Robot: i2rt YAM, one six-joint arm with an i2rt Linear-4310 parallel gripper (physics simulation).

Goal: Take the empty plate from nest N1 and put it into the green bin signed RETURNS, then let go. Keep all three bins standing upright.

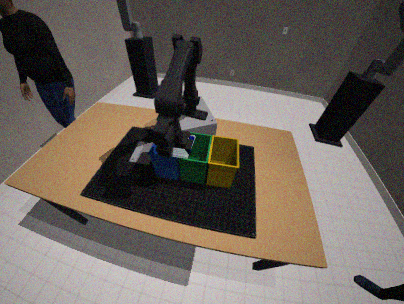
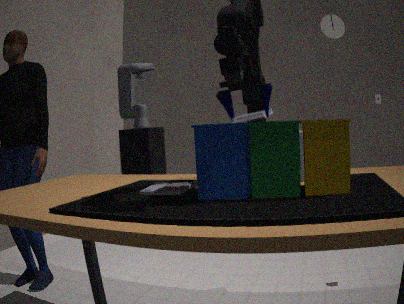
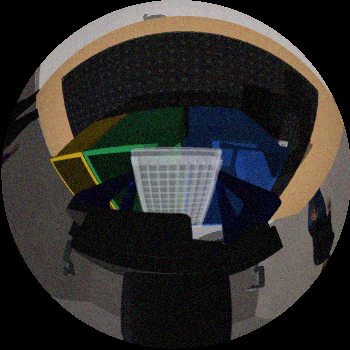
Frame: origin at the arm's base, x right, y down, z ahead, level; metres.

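Seen in the pictures: gripper, fingertip midpoint: (image 1: 180,151) (image 2: 250,119) (image 3: 175,173); arm's base, origin of the base link: (image 1: 190,112).
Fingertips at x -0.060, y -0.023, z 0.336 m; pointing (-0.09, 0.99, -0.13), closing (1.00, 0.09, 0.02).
Note:
Offsets run from my fingertips to a thing's middle. "pt": to the spot under its first point. Level surfaces: height alone.
My gripper (image 1: 174,146) (image 2: 248,115) (image 3: 175,173) is shut on a clear, gridded plate {dx +0.001, dy -0.008, dz -0.034 m} (image 2: 251,118) (image 3: 172,167), with a blue finger on each side of it. The plate hangs near rim height over the blue bin {dx +0.077, dy +0.097, dz -0.048 m} (image 1: 166,168) (image 2: 222,162) (image 3: 215,122) and the near side of the green bin {dx -0.053, dy +0.097, dz -0.063 m} (image 1: 194,171) (image 2: 275,160) (image 3: 155,125). Whether it touches a rim cannot be told. The yellow bin {dx -0.184, dy +0.097, dz -0.077 m} (image 1: 222,172) (image 2: 327,157) stands beside the green one. All three bins stand upright. The RETURNS sign cannot be read, and N1 cannot be identified.
The bins stand in a row on a black mat {dy +0.187 m} (image 1: 220,215) (image 2: 150,213) (image 3: 185,60) on the wooden table {dy +0.200 m} (image 1: 295,200). A pale grey flat piece {pt dx +0.283, dy +0.176, dz -0.068 m} (image 1: 140,153) (image 2: 167,188) lies on the mat beside the blue bin. A person (image 1: 40,55) (image 2: 22,110) stands beyond the table.

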